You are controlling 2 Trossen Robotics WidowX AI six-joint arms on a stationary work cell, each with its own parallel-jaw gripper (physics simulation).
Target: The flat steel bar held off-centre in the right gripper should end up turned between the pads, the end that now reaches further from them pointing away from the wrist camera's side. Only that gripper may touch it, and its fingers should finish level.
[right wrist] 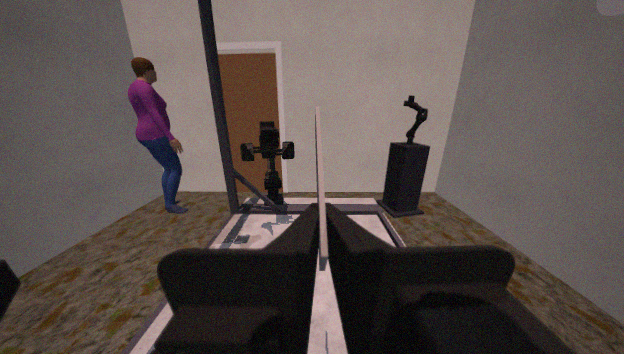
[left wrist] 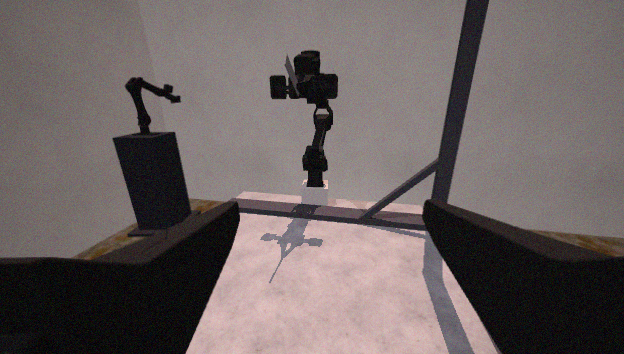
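Pixels of known places: left gripper, between the fingertips: (right wrist: 267,155) (left wrist: 331,209); right gripper, between the fingertips: (right wrist: 320,209) (left wrist: 295,86); left arm's base, origin of its link: (right wrist: 273,197); right arm's base, origin of its link: (left wrist: 315,184).
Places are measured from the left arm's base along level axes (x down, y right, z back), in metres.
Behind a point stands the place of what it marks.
Observation:
The flat steel bar (left wrist: 291,76) @(x -0.412, y -0.053, z -0.811 m) (right wrist: 320,165) @(x -0.419, y -0.048, z -0.841 m) is clamped between the right gripper's fingers. In the right wrist view it shows nearly edge-on and close to upright: a long, narrowing part rises above the fingertips, and a shorter, wider-looking part ends below them, over the gap between the fingers. In the left wrist view it slants, its thin end up. My right gripper (left wrist: 295,85) @(x -0.394, y -0.046, z -0.851 m) (right wrist: 320,209) @(x -0.394, y -0.046, z -0.851 m) is shut on it, in the air above the table; its fingers look about level in its own view. My left gripper (left wrist: 331,209) @(x -0.317, y 0.000, z -0.351 m) (right wrist: 267,155) @(x -0.317, y 0.000, z -0.351 m) is open and empty, far from the bar.
A white table (left wrist: 320,300) @(x 0.040, y 0.006, z -0.628 m) with a dark frame edge lies below. A dark post (left wrist: 456,100) @(x -0.356, y 0.370, z -0.886 m) (right wrist: 216,100) @(x -0.497, y 0.201, z -0.068 m) with a brace rises at its side. A pedestal (left wrist: 155,185) (right wrist: 406,175) carries another small arm. A person (right wrist: 150,110) stands beyond the table near a door (right wrist: 248,110).

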